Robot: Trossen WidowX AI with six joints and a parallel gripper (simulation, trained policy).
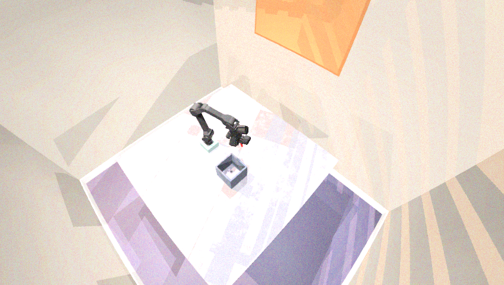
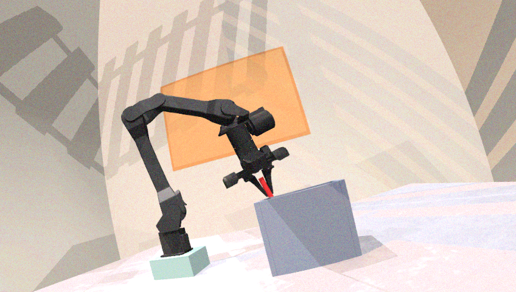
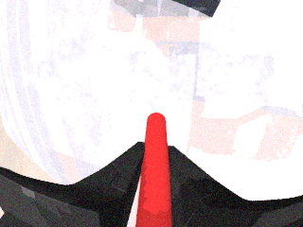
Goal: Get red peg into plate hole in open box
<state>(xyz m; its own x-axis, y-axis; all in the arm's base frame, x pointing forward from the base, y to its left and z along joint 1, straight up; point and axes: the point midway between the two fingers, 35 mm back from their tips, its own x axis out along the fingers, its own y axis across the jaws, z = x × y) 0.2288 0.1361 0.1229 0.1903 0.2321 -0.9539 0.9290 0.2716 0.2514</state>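
Right now my gripper tip is 180 mm to the left of the pale plate, 100 mm above it and 90 mm short of it. From my gripper tip the other things lie so: red peg (10 mm above).
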